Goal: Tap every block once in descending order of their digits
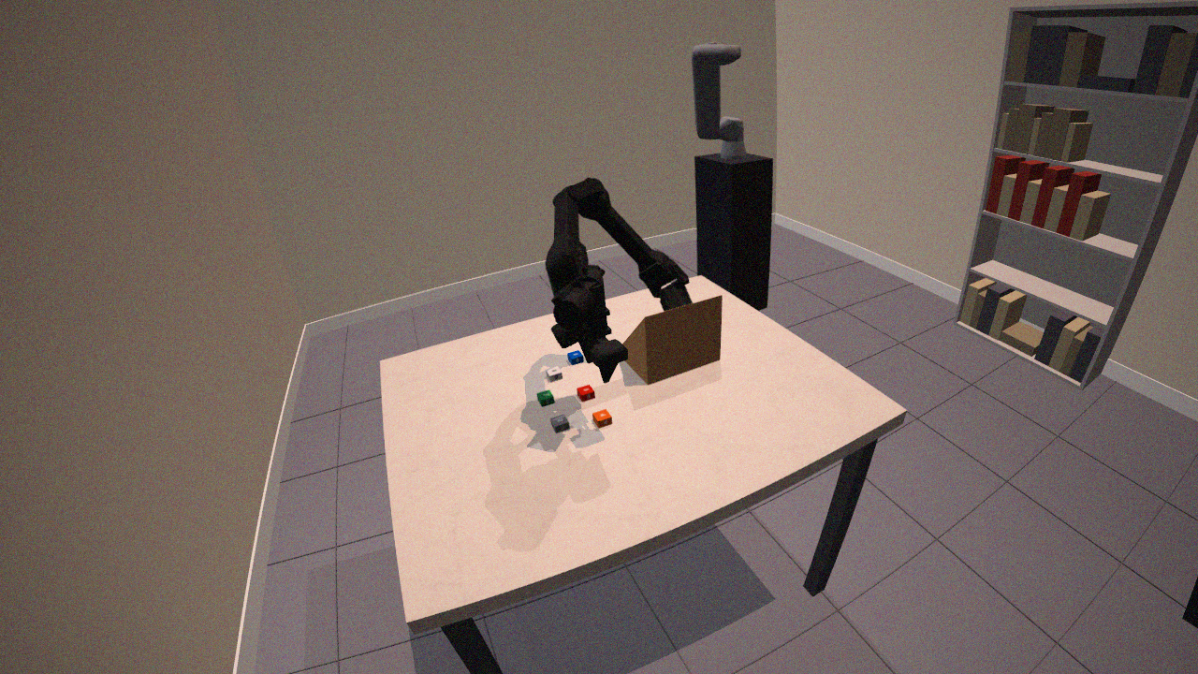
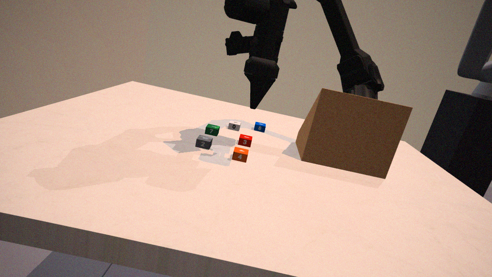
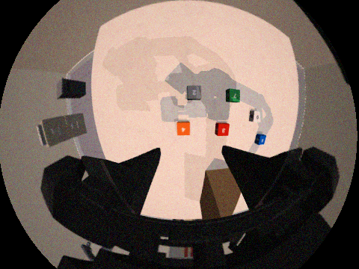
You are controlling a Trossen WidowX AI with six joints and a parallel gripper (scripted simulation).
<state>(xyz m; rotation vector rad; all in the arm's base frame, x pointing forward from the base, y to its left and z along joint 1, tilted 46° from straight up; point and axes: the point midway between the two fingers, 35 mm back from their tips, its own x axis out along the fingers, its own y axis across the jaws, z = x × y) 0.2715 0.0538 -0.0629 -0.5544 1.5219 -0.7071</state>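
Now: the blue 8 block 60 mm behind my gripper tip, 250 mm to the right of it and 110 mm below it. From my gripper tip the other things lie so: red block (10 mm behind, 100 mm to the right, 110 mm below); orange block (10 mm to the left, 110 mm below); grey block (90 mm ahead, 30 mm to the right, 110 mm below).
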